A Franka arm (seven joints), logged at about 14 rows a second.
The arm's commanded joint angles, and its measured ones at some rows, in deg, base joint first. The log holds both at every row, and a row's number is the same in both.
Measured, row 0:
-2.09 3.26 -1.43 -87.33 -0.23 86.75 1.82
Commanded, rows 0 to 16:
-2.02 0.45 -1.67 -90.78 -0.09 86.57 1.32
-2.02 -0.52 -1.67 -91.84 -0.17 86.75 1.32
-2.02 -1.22 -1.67 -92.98 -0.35 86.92 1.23
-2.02 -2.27 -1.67 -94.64 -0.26 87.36 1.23
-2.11 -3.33 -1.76 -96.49 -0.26 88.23 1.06
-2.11 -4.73 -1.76 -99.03 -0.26 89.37 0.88
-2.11 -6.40 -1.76 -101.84 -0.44 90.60 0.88
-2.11 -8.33 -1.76 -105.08 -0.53 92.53 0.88
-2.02 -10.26 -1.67 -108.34 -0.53 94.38 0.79
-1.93 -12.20 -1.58 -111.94 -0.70 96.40 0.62
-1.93 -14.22 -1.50 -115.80 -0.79 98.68 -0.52
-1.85 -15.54 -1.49 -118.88 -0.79 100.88 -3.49
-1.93 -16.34 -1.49 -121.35 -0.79 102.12 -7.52
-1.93 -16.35 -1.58 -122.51 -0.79 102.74 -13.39
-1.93 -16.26 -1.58 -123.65 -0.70 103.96 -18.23
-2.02 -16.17 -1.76 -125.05 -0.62 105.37 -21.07
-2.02 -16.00 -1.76 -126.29 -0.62 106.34 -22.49
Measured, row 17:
-2.09 -14.18 -1.48 -122.54 -0.25 103.69 -17.59
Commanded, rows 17 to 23:
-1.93 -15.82 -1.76 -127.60 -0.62 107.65 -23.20
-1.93 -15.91 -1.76 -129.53 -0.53 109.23 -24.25
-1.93 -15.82 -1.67 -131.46 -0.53 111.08 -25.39
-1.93 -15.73 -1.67 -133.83 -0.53 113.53 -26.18
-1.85 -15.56 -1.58 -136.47 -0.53 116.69 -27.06
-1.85 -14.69 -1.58 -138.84 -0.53 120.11 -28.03
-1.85 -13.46 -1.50 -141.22 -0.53 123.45 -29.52
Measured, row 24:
-2.06 -13.66 -1.43 -135.97 -0.25 117.64 -26.73
